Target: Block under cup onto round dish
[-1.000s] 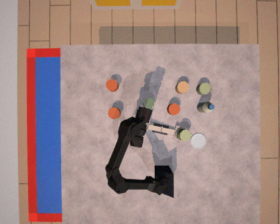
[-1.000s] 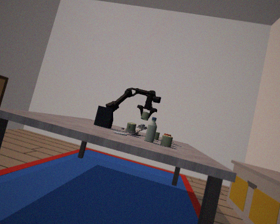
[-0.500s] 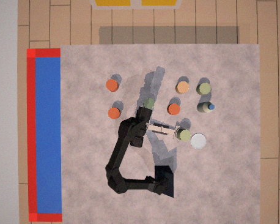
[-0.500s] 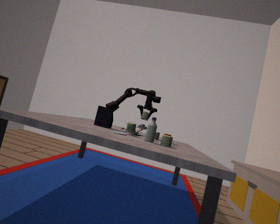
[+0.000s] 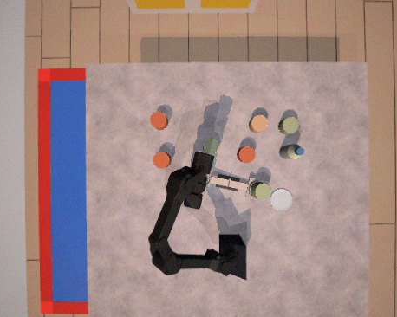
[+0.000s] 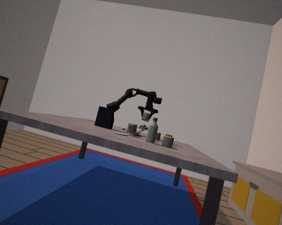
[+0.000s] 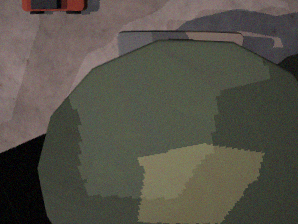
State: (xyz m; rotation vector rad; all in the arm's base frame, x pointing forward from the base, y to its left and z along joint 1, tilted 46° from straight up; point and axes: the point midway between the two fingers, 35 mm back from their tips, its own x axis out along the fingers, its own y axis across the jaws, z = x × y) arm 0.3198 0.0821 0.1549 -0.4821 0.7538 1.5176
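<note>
The red object is 150 mm below my gripper tip, 110 mm behind it and 80 mm to the left of it. Round my gripper tip: pale block: 80 mm below, 20 mm to the right; then balance: 140 mm to the right, 130 mm below, 10 mm behind; then white round dish: 390 mm to the right, 160 mm below, 70 mm behind.
</note>
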